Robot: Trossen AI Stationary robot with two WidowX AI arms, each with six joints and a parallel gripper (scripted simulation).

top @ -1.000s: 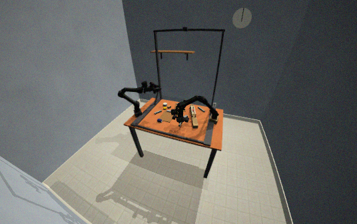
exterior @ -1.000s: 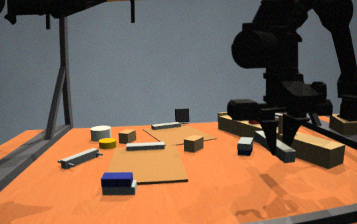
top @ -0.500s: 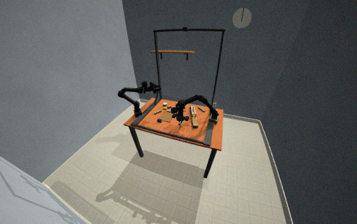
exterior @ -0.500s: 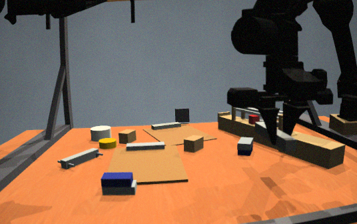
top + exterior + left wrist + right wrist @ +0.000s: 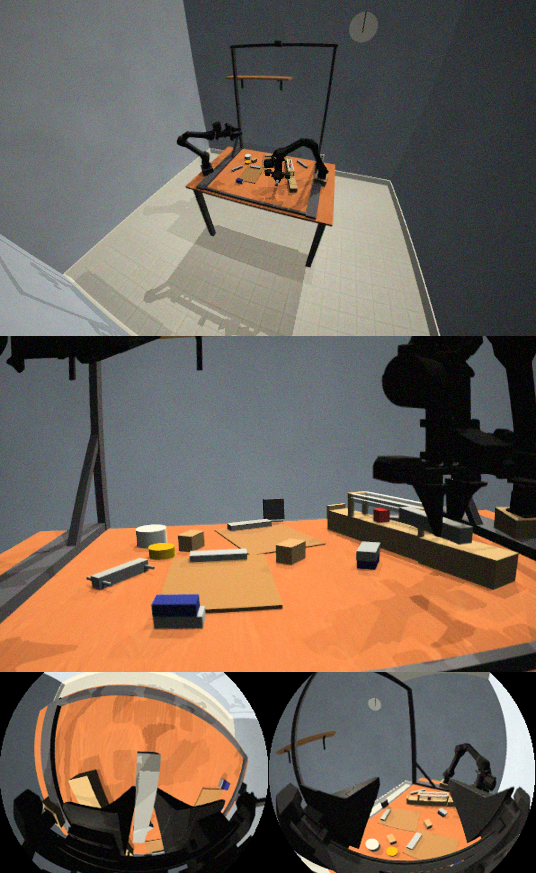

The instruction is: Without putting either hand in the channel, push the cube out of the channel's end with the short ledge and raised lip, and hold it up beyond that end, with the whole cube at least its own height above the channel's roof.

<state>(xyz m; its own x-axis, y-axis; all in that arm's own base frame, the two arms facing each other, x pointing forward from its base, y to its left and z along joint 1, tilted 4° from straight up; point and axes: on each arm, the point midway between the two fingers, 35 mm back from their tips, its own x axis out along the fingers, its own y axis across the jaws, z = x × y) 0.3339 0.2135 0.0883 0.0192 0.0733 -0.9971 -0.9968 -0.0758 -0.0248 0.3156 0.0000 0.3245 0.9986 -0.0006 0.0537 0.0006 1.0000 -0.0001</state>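
Right now my left hand is 270 mm past the tan channel, 90 mm to the right of it and 70 mm above it. Also, from my left hand: yellow disc 370 mm behind, 340 mm to the right, 120 mm below; pegged bar 410 mm to the right, 260 mm behind, 120 mm below.
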